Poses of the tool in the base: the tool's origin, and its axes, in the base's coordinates. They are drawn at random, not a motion.
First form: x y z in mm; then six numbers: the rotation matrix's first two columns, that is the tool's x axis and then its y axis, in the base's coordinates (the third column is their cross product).
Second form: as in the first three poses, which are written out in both.
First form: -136, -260, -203, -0.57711, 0.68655, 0.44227, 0.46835, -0.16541, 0.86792
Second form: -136, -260, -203, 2.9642, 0.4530, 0.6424, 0.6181
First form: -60, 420, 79, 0.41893, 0.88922, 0.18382, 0.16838, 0.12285, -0.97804
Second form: -60, 420, 79, 1.8528, -0.7385, -0.5602, 0.3752
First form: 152, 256, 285, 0.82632, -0.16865, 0.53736, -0.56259, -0.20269, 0.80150
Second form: 152, 256, 285, 1.8959, 0.9319, -0.2974, 0.2079
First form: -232, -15, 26, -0.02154, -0.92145, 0.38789, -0.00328, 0.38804, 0.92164
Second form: -232, -15, 26, 1.8991, 0.4770, -0.7330, -0.4850
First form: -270, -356, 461, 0.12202, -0.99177, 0.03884, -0.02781, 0.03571, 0.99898
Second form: -270, -356, 461, 2.0183, 0.6223, -0.5718, -0.5346
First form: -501, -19, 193, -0.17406, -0.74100, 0.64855, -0.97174, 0.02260, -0.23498
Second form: -501, -19, 193, 2.7868, 0.6278, -0.7040, 0.3321
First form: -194, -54, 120, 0.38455, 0.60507, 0.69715, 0.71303, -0.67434, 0.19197
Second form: -194, -54, 120, 3.0020, -0.8311, -0.3984, -0.3879
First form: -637, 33, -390, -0.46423, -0.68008, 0.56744, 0.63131, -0.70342, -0.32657
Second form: -637, 33, -390, 2.3545, -0.3764, 0.0380, -0.9257
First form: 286, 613, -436, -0.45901, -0.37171, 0.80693, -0.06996, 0.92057, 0.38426
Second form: 286, 613, -436, 2.0869, 0.1520, -0.9730, -0.1735
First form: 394, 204, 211, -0.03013, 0.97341, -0.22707, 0.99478, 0.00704, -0.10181
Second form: 394, 204, 211, 3.0501, 0.6956, 0.7089, -0.1169
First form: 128, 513, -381, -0.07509, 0.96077, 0.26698, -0.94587, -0.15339, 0.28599
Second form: 128, 513, -381, 1.7255, 0.2616, 0.0247, 0.9648
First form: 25, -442, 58, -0.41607, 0.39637, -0.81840, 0.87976, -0.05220, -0.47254
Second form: 25, -442, 58, 2.6852, 0.5038, 0.6675, -0.5484
